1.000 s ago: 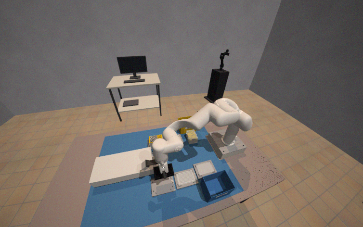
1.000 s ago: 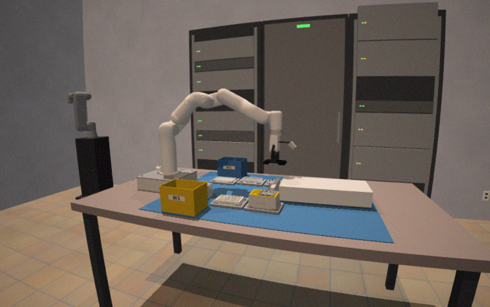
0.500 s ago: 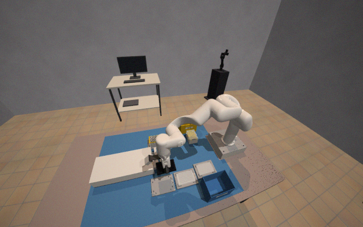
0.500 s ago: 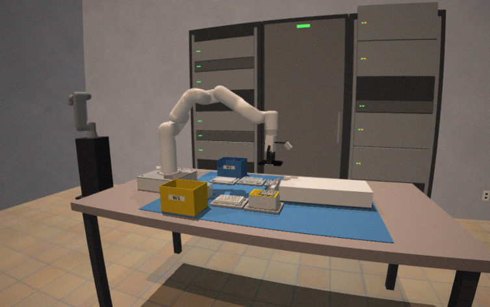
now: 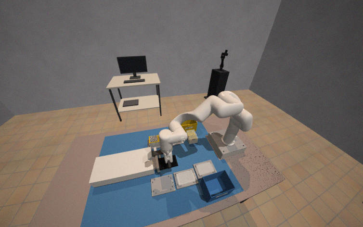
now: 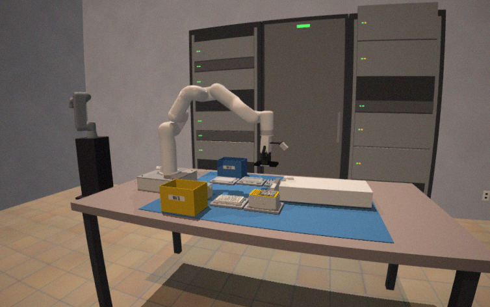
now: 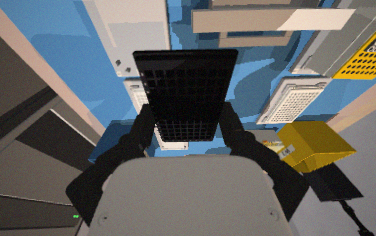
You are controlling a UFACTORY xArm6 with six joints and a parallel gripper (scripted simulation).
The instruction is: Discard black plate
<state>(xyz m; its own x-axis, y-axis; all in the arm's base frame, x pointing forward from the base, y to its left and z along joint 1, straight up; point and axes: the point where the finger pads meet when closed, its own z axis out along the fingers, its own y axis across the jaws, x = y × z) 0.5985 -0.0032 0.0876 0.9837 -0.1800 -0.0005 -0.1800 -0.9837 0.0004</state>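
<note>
My hand is 360 mm past the yellow waste bin W1, 370 mm to the left of it and 120 mm above it. Round my hand: drawer: 170 mm ahead, 140 mm to the right, 140 mm below; then work nest N1: 80 mm ahead, 80 mm to the left, 150 mm below; then black plate: 10 mm below.
</note>
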